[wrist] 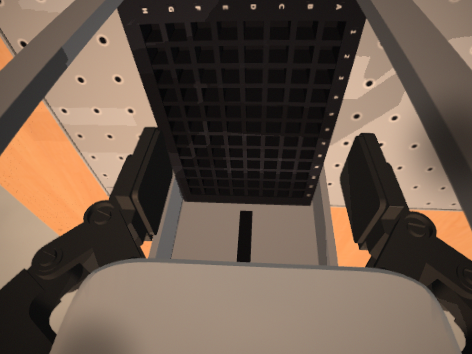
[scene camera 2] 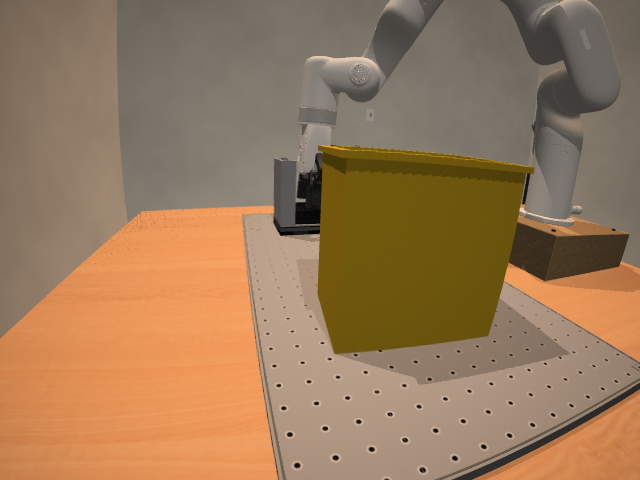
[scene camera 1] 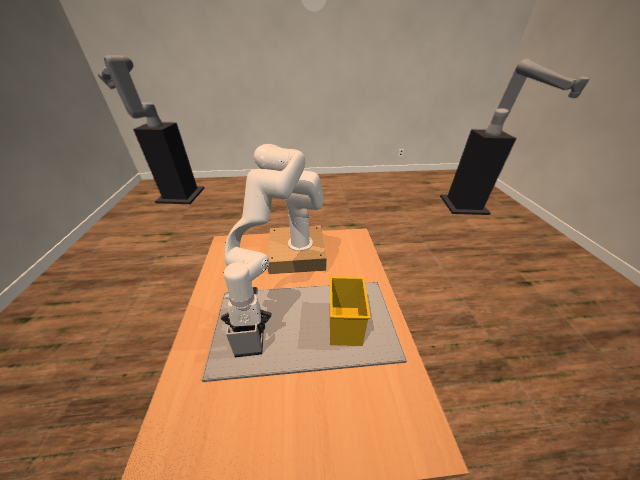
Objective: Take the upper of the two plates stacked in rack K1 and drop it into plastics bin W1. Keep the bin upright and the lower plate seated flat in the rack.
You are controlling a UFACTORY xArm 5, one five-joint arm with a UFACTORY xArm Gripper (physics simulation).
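Seen in the pictures: gripper, fingertip midpoint: (wrist: 256, 152) (scene camera 2: 308, 203) (scene camera 1: 249, 330); arm's base, link origin: (scene camera 2: 544, 218) (scene camera 1: 300, 243).
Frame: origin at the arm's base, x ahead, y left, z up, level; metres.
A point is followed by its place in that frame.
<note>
Rack K1 (scene camera 1: 245, 342) {x 0.560, y -0.125, z 0.021 m} (scene camera 2: 284, 191) {x 0.546, y -0.084, z 0.020 m} (wrist: 205, 232) {x 0.561, y -0.154, z 0.001 m}, with light grey walls and a black base, stands at the left of the grey perforated board in scene camera 1. A black plate (wrist: 240, 14) {x 0.439, y -0.149, z -0.019 m} with square wells and letters A to H lies inside it; the wrist view does not show whether a second plate lies below. My gripper (scene camera 1: 245, 326) {x 0.496, y -0.133, z -0.012 m} (scene camera 2: 308, 193) {x 0.496, y -0.133, z -0.012 m} (wrist: 256, 152) {x 0.496, y -0.133, z -0.012 m} is open and empty, pointing down at the rack, its fingers towards either side of the plate. Their exact height over the plate is unclear. The yellow plastics bin W1 (scene camera 1: 347, 330) {x 0.506, y 0.217, z 0.032 m} (scene camera 2: 418, 258) {x 0.437, y 0.278, z 0.027 m} stands upright, apart from the rack.
The perforated board (scene camera 1: 289, 356) {x 0.556, y 0.016, z -0.066 m} (scene camera 2: 356, 439) {x 0.504, y 0.376, z -0.066 m} lies on the wooden table (scene camera 1: 305, 428) {x 0.762, y 0.091, z -0.079 m} (scene camera 2: 155, 361) {x 0.676, y 0.276, z -0.079 m}. The arm's wooden base block (scene camera 1: 297, 265) {x 0.127, y -0.002, z -0.032 m} (scene camera 2: 584, 255) {x -0.001, y 0.121, z -0.039 m} is behind the board. The bin's tall walls rise at the board's right in scene camera 1. Two pedestal arms stand on the floor farther back.
</note>
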